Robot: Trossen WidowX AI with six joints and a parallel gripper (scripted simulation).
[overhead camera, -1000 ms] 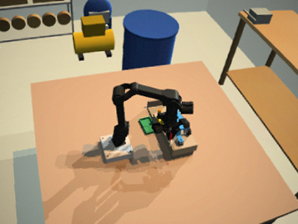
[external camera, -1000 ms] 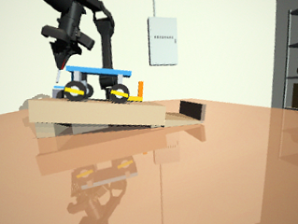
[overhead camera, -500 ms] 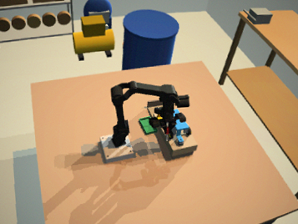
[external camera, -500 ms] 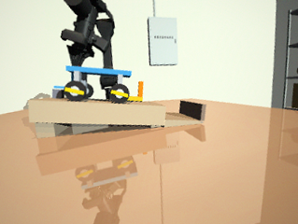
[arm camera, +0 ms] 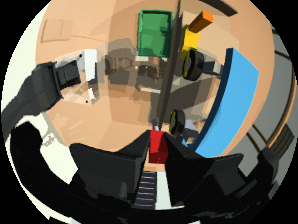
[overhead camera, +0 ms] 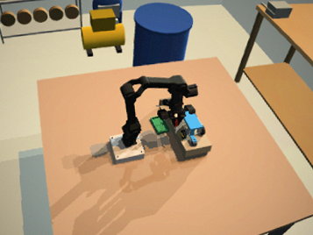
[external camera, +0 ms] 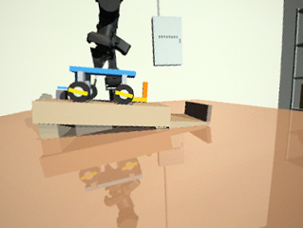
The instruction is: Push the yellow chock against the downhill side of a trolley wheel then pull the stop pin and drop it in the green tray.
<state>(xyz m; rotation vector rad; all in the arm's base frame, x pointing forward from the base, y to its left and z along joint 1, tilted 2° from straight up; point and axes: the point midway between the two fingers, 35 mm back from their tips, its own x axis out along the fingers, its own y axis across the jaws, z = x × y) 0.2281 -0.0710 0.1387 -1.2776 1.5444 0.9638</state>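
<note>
The yellow chock is 60 mm ahead of my gripper tip, 120 mm to the left of it and 80 mm below it. The rest, counted from my gripper tip: blue-decked trolley: 100 mm ahead, 10 mm to the left, 50 mm below; red-headed stop pin: right at my gripper tip.
</note>
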